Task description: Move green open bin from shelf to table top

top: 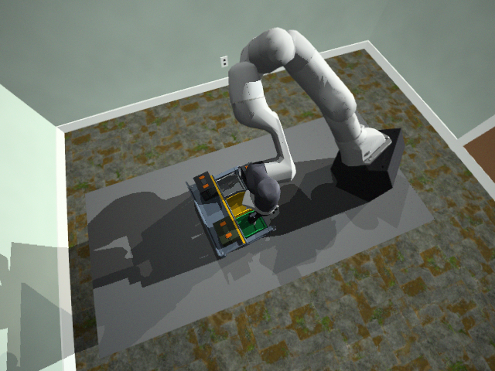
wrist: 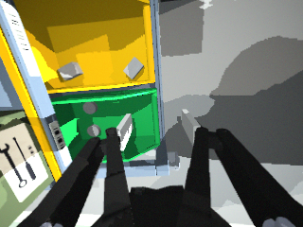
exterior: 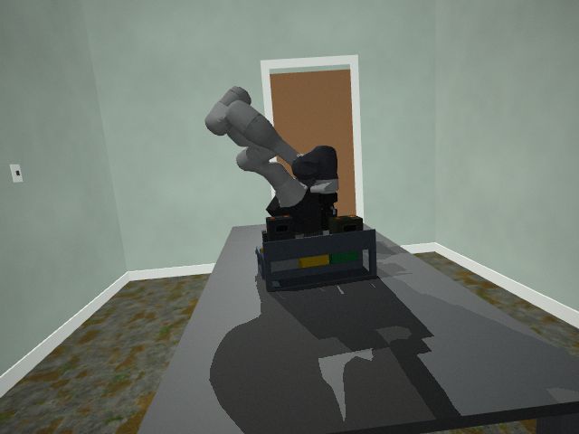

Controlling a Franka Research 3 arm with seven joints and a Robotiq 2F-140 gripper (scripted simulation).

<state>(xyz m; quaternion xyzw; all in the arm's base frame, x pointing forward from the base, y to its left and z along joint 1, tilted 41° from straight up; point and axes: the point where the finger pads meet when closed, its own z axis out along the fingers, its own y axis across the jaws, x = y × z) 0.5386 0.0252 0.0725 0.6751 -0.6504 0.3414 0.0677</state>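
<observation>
My hand is 80 mm short of the green open bin, 10 mm to the left of it and 20 mm above it. From my hand the other things lie so: yellow rail: 120 mm ahead, 120 mm to the right, 40 mm above; yellow bin: 70 mm ahead, 120 mm to the right, 20 mm below.
</observation>
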